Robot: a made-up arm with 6 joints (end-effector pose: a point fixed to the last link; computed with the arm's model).
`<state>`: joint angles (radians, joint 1 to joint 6).
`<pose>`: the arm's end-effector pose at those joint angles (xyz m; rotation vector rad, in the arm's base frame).
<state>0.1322 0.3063 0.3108 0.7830 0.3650 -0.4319</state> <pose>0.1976 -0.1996 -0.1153 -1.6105 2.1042 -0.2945</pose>
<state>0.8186 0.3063 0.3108 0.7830 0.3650 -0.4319</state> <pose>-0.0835 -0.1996 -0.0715 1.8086 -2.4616 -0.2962</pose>
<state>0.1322 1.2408 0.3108 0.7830 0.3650 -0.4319</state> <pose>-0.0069 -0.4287 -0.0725 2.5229 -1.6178 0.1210</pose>
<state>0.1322 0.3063 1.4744 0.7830 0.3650 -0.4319</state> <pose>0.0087 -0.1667 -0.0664 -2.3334 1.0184 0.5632</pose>
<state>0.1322 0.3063 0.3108 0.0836 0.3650 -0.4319</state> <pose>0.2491 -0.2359 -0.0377 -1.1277 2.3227 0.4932</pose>
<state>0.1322 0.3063 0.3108 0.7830 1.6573 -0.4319</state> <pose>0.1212 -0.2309 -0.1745 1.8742 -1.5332 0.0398</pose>
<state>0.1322 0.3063 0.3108 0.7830 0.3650 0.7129</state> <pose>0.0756 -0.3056 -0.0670 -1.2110 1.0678 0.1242</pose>
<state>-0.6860 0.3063 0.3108 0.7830 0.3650 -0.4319</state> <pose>0.4755 -0.1996 0.0739 -1.1884 1.4619 -0.7956</pose>
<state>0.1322 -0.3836 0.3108 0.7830 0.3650 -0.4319</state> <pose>0.4021 -0.1471 -0.0173 -0.7877 2.0734 -0.3557</pose>
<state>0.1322 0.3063 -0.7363 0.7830 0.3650 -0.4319</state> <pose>0.2568 -0.3687 -0.0996 -0.4885 2.6093 -1.0502</pose>
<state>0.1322 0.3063 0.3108 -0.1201 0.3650 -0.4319</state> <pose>0.2659 -0.2560 -0.0239 -0.9631 2.3403 0.7149</pose>
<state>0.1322 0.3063 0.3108 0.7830 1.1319 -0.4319</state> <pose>0.1579 -0.2098 -0.1633 2.0582 -2.0457 0.1635</pose>
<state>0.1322 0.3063 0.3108 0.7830 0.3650 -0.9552</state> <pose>0.2418 -0.1950 -0.1825 1.7016 -2.5668 0.5420</pose>
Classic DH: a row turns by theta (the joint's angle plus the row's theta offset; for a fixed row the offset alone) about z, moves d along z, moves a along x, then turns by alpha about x. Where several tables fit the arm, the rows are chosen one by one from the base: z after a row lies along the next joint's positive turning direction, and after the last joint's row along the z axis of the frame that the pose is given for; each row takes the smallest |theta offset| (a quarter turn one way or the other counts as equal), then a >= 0, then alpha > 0; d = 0 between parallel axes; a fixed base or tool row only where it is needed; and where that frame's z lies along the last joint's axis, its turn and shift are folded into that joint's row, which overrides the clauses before.
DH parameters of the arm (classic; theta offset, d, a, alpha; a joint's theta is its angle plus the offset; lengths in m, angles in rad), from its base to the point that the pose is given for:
base (fixed): 0 0.2998 0.1183 -1.5708
joint 1: -0.732 -0.2804 0.0306 0.9888
joint 2: 1.0218 -0.0376 0.0464 0.9003
joint 3: 0.7776 -0.3951 -0.0816 -1.5708
joint 4: 0.5234 -0.1099 0.0002 1.3993
joint 5: 1.2445 -0.0585 -0.0055 -2.397
joint 6: 1.214 -0.1407 -0.1505 -1.6594
tool (fixed): -0.3471 -0.0401 0 0

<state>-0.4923 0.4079 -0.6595 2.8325 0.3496 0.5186</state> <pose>0.3111 -0.4893 -0.1479 1.9082 -0.6901 2.0633</pose>
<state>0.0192 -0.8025 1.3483 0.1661 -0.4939 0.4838</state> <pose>0.3568 -0.1557 0.0819 0.1390 0.2693 0.3423</pose>
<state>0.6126 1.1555 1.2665 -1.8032 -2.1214 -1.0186</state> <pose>-0.1220 -0.5787 -0.0998 -0.5478 -1.6513 1.0420</pose>
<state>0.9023 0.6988 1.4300 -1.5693 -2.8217 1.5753</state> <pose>-0.3003 -0.1950 -0.0592 -1.4568 0.9752 -1.4651</pose>
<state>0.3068 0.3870 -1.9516 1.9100 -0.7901 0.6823</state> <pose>-0.1219 -0.4286 -0.1540 -2.0422 0.7405 -2.0933</pose>
